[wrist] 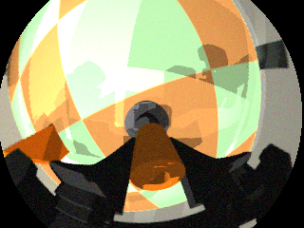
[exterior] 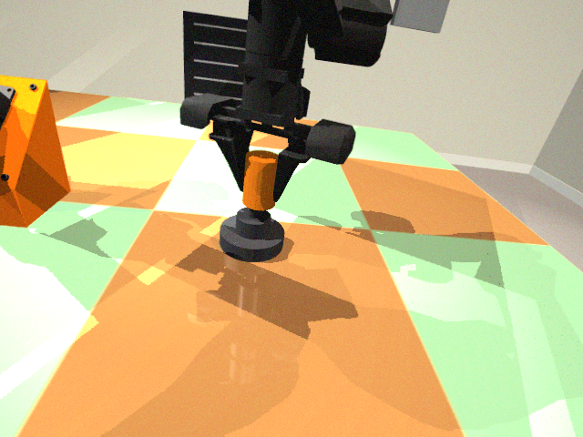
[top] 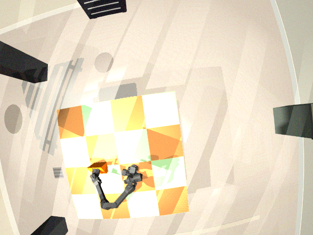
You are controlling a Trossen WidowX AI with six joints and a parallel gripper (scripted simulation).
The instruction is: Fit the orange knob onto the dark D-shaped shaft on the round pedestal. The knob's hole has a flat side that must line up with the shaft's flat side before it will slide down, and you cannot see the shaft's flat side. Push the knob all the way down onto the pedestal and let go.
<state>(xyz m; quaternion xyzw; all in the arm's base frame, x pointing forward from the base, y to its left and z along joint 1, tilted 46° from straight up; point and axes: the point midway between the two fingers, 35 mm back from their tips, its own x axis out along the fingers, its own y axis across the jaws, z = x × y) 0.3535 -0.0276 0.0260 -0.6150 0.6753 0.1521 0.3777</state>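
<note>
Right now the pedestal is 4 cm below my gripper tip. From my gripper tip the other things lie so: knob 2 cm above.
</note>
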